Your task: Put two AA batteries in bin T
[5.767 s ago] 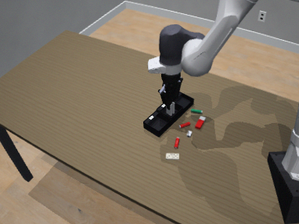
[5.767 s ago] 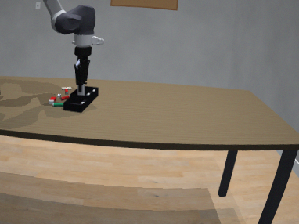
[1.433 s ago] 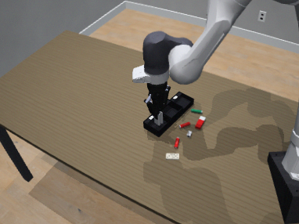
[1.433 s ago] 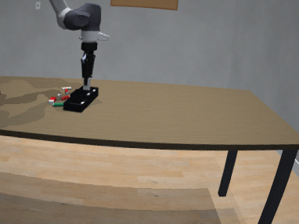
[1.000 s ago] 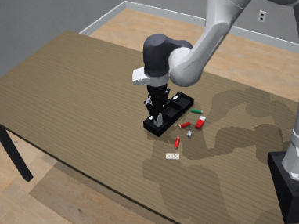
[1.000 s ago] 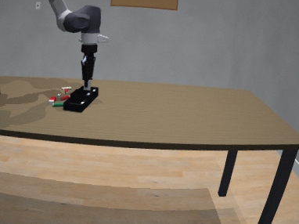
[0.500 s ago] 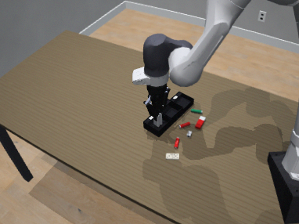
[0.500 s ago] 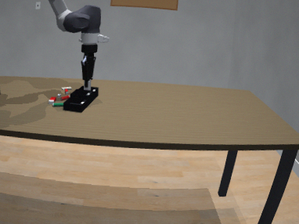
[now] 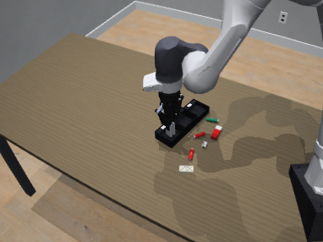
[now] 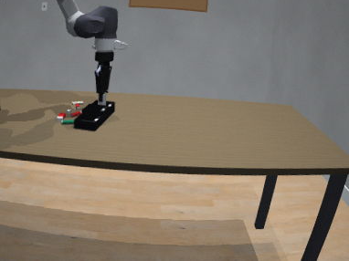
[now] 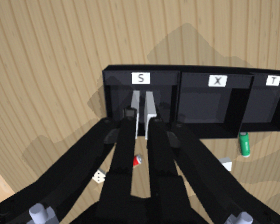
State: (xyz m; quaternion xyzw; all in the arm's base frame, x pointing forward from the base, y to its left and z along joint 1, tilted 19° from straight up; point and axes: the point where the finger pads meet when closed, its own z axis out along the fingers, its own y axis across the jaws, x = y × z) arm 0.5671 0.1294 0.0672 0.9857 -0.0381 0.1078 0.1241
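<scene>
Now: hand 130 mm past the grey piece, 40 mm to the left of it and 40 mm above it. Round my hand: white domino (140 mm behind, 90 mm to the left, 40 mm below); red-and-white block (130 mm to the right, 130 mm behind, 40 mm below); black bin row (80 mm to the right, 30 mm below).
</scene>
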